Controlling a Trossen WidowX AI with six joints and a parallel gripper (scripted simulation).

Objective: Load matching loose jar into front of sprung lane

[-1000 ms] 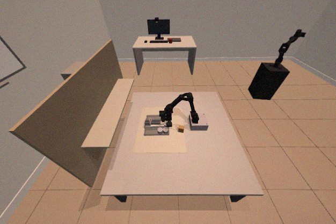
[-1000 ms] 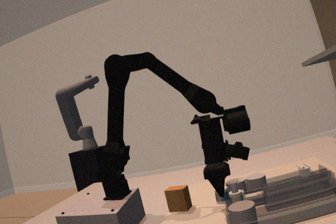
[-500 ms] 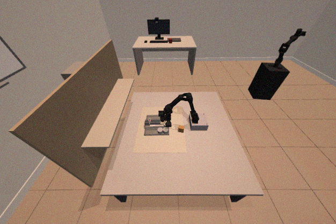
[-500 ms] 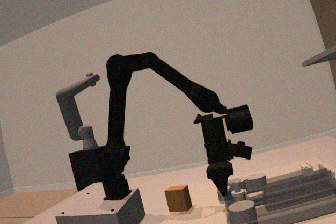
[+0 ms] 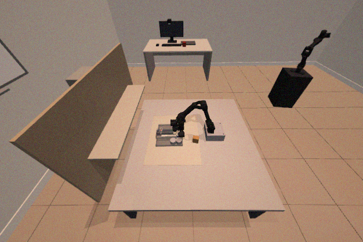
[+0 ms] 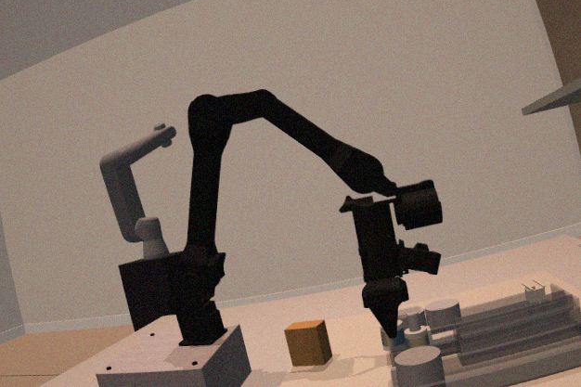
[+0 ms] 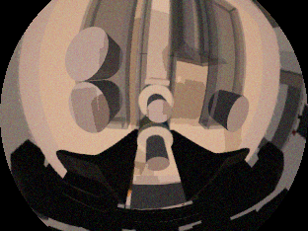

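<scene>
Right now my gripper tip is 160 mm short of the grey rack and 30 mm above it. Also, from my gripper tip: orange-brown block (150 mm behind, 40 mm to the left, 10 mm below); wooden shelf (520 mm ahead, 70 mm to the left, 320 mm above); pusher plate (150 mm ahead, 10 mm to the right).
</scene>
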